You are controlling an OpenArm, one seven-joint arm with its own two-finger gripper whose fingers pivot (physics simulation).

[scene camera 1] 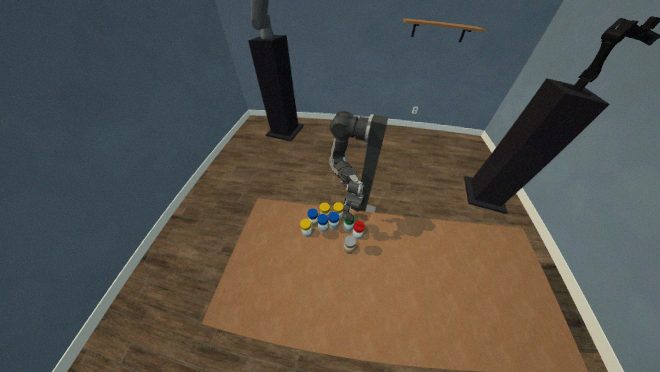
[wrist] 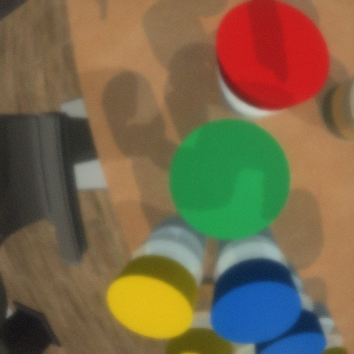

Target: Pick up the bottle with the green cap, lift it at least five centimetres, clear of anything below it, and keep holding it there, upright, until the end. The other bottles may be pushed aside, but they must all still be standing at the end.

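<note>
The green-capped bottle [scene camera 1: 349, 225] [wrist: 230, 179] stands upright on the brown surface [scene camera 1: 400, 300], beside the red-capped bottle [scene camera 1: 359, 230] [wrist: 272, 55]. My gripper [scene camera 1: 348, 215] is open, above and at the back of the green cap in the scene view, where it hides part of it. In the wrist view one dark finger shows at the left, apart from the cap; the other finger is not seen. A blue-capped bottle [scene camera 1: 334, 220] [wrist: 256, 311] and a yellow-capped bottle [scene camera 1: 338, 207] [wrist: 150, 306] stand close by.
More bottles stand on the left: blue-capped ones [scene camera 1: 323, 221] [scene camera 1: 312, 215] and yellow-capped ones [scene camera 1: 324, 208] [scene camera 1: 305, 226]. A grey-capped bottle [scene camera 1: 350, 243] stands in front. My arm's dark post [scene camera 1: 375, 160] rises behind. Two black pedestals [scene camera 1: 275, 82] [scene camera 1: 532, 147] stand farther off.
</note>
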